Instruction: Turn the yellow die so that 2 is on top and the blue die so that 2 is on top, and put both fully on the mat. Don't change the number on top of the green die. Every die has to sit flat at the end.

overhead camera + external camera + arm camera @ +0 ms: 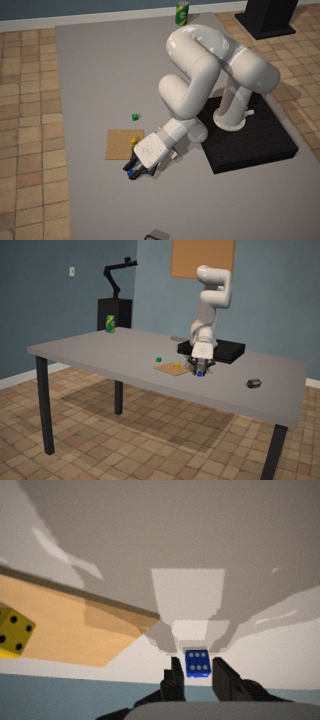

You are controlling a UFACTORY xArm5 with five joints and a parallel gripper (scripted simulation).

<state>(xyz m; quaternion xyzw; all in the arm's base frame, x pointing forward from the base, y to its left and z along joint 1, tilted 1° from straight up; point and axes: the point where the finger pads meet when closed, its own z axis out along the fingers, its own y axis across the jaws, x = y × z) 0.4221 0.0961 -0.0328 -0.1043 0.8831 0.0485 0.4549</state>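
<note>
The blue die is 20 mm below my hand. Also, from my hand: green die (250 mm to the right, 80 mm behind, 20 mm below); then mat (140 mm to the right, 20 mm below, 10 mm behind); then yellow die (130 mm to the right, 40 mm behind, 10 mm below).
</note>
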